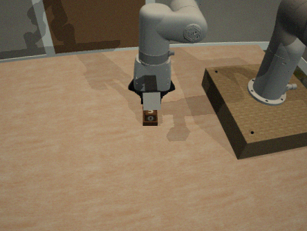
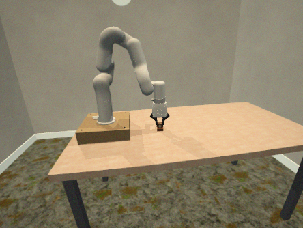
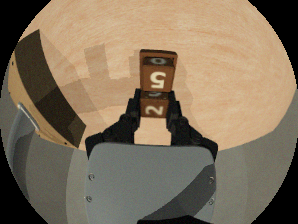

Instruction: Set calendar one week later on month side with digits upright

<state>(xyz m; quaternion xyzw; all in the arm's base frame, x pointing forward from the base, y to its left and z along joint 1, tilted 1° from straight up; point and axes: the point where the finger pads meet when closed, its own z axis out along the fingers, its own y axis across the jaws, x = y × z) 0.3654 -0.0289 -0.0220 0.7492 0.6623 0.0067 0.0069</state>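
Now: the cube 10 mm below my hand. Also, from my hand: brown tray (40 mm below, 20 mm to the left).
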